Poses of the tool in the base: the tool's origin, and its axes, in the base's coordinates. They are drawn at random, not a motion.
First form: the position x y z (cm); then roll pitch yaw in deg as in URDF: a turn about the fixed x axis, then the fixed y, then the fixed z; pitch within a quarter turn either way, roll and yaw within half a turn.
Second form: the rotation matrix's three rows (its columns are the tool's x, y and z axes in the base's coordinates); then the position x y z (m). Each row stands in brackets. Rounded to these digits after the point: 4 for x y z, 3 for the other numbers.
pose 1, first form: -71.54, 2.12, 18.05, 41.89, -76.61, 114.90
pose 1, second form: [[-0.098, -0.402, 0.911], [0.210, -0.903, -0.376], [0.973, 0.155, 0.172]], [-0.7154, 0.0212, 0.1805]
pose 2, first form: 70.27, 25.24, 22.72, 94.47, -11.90, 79.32
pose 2, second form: [[0.181, 0.038, 0.983], [0.962, -0.216, -0.169], [0.206, 0.976, -0.076]], [0.7027, 0.2524, 0.2272]
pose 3, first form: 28.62, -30.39, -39.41, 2.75, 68.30, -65.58
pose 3, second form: [[0.153, 0.928, 0.340], [-0.337, 0.372, -0.865], [-0.929, 0.018, 0.369]], [0.2862, -0.3039, -0.3941]
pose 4, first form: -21.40, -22.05, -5.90, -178.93, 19.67, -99.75
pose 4, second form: [[-0.159, -0.984, 0.075], [-0.928, 0.176, 0.329], [-0.337, -0.018, -0.941]], [-0.2140, -0.2205, -0.0590]
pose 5, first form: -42.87, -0.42, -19.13, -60.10, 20.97, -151.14
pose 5, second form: [[-0.818, 0.512, 0.262], [-0.451, -0.287, -0.845], [-0.358, -0.809, 0.465]], [-0.4287, -0.0042, -0.1913]
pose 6, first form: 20.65, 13.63, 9.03, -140.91, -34.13, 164.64
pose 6, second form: [[-0.798, -0.136, -0.587], [0.219, 0.842, -0.493], [0.561, -0.522, -0.642]], [0.2065, 0.1363, 0.0903]
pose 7, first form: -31.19, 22.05, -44.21, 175.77, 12.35, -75.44
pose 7, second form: [[0.246, -0.961, -0.125], [-0.945, -0.266, 0.188], [-0.214, 0.072, -0.974]], [-0.3119, 0.2205, -0.4421]
